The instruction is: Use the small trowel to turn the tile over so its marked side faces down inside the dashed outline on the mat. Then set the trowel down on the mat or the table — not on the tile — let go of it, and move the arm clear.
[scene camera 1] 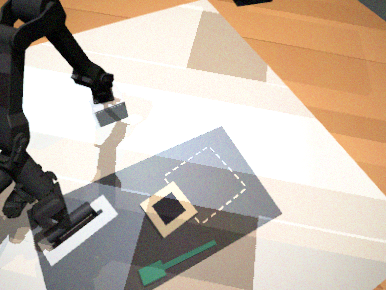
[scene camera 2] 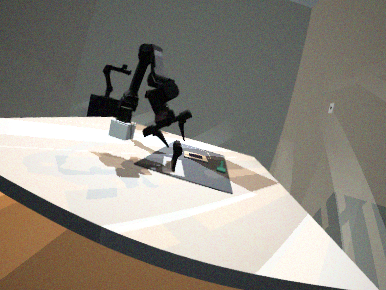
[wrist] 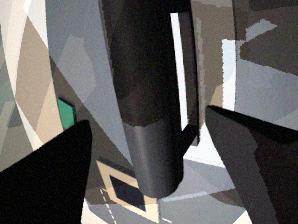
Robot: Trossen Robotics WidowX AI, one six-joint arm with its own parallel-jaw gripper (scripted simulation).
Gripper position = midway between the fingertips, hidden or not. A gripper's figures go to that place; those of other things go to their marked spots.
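Labels:
My gripper (scene camera 1: 67, 218) is 0.73 m from the lens. There's a tile (scene camera 1: 168, 209) that's 0.77 m from the lens, and a mat (scene camera 1: 129, 242) is 0.77 m from the lens too.

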